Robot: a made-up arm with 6 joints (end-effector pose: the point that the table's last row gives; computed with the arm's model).
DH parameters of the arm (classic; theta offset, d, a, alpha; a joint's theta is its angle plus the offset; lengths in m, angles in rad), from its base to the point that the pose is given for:
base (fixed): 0.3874 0 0.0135 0
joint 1: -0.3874 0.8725 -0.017 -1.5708
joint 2: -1.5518 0 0.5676 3.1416
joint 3: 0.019 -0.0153 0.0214 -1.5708
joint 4: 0 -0.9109 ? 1.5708
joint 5: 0 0.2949 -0.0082 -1.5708
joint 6: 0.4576 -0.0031 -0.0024 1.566
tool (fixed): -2.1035 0.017 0 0
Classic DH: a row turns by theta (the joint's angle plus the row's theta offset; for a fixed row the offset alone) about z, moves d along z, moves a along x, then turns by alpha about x.
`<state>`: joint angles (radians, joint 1 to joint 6).
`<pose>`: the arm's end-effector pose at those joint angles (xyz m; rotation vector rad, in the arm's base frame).
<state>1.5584 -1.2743 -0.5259 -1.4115 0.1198 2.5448</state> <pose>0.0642 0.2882 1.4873 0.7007 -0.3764 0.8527</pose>
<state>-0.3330 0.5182 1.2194 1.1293 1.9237 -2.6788</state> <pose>0.7395 -0.3268 2.1817 0.6714 1.3520 1.0830</pose>
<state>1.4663 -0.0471 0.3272 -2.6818 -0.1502 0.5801</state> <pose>-0.1723 0.8984 1.6451 -1.4112 -2.4200 -0.6025</pose>
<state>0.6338 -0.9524 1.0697 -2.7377 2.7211 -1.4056</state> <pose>-0.7537 -0.2155 2.0968 -0.6558 0.4530 0.0345</pose>
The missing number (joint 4, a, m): 0.0227
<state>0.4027 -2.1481 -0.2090 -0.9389 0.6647 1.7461</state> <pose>-0.5122 -0.4122 1.4891 1.6939 -1.7805 -0.0893</pose>
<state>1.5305 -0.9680 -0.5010 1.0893 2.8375 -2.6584</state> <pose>0.0982 0.2082 1.8756 1.7981 -1.0616 -1.9745</pose>
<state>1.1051 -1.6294 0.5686 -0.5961 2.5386 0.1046</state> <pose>-0.2127 -1.0130 1.6635 -0.8421 1.0130 -0.1269</pose>
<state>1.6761 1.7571 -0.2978 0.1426 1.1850 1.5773</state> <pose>0.2573 0.2301 -0.0861 -1.0004 -0.0154 1.4011</pose>
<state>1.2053 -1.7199 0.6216 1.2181 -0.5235 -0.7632</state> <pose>-0.4220 -1.3672 1.2290 2.3468 -0.7176 0.7896</pose>
